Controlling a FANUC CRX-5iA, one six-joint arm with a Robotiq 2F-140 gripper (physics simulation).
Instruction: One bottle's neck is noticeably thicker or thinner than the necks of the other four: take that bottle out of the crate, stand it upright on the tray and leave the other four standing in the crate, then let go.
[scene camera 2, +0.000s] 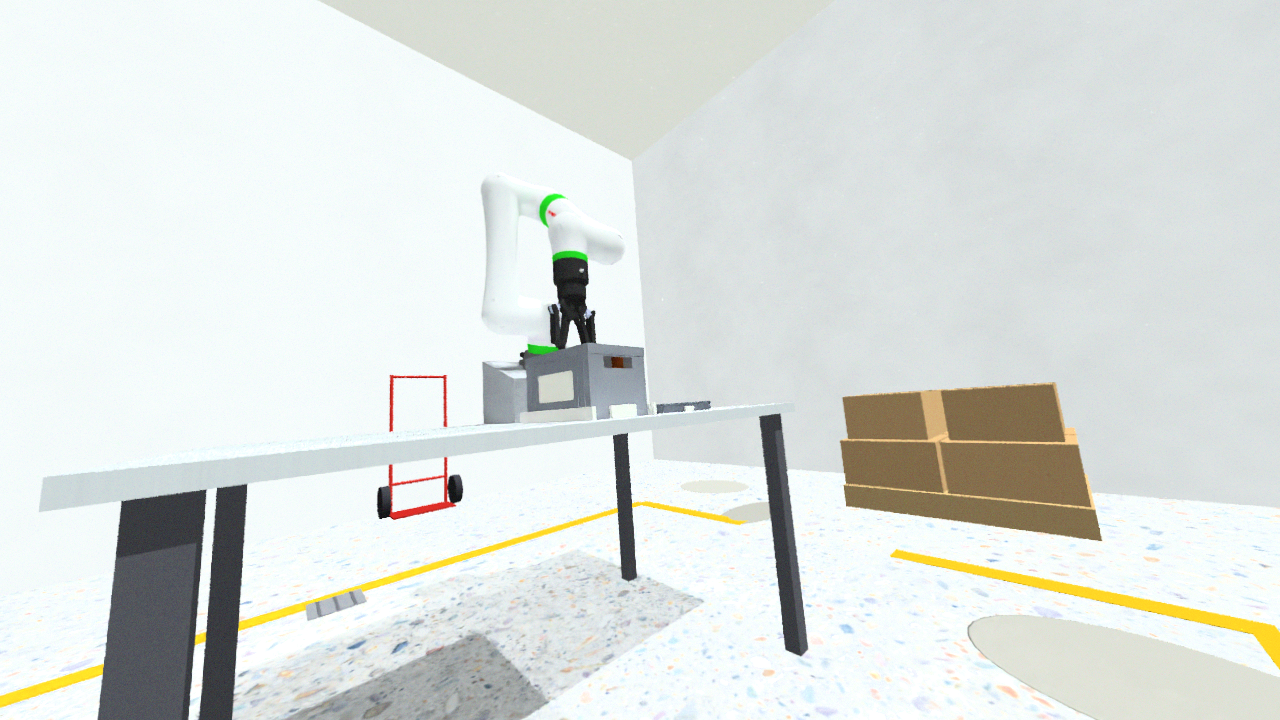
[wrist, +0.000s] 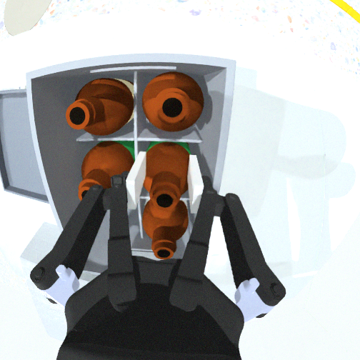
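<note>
The grey crate (scene camera 2: 615, 394) (wrist: 150, 57) stands on the table, with brown bottles in its compartments. In the wrist view, one bottle (wrist: 107, 107) is at the upper left, another bottle (wrist: 187, 90) at the upper right, a third bottle (wrist: 106, 162) at the middle left and a fourth bottle (wrist: 162, 222) at the lower right. My gripper (scene camera 2: 573, 344) (wrist: 166, 164) points down over the crate, shut on the middle-right bottle (wrist: 167, 162), with a white pad on each side. Its base is hidden. A grey tray (scene camera 2: 684, 408) (wrist: 25, 140) lies beside the crate.
The thin crate dividers (wrist: 135, 110) and high walls surround the bottles. A grey box (scene camera 2: 503, 394) stands behind the crate on the table (scene camera 2: 358, 447). A low white strip (scene camera 2: 556, 415) and a small white block (scene camera 2: 622, 411) lie at the crate's foot.
</note>
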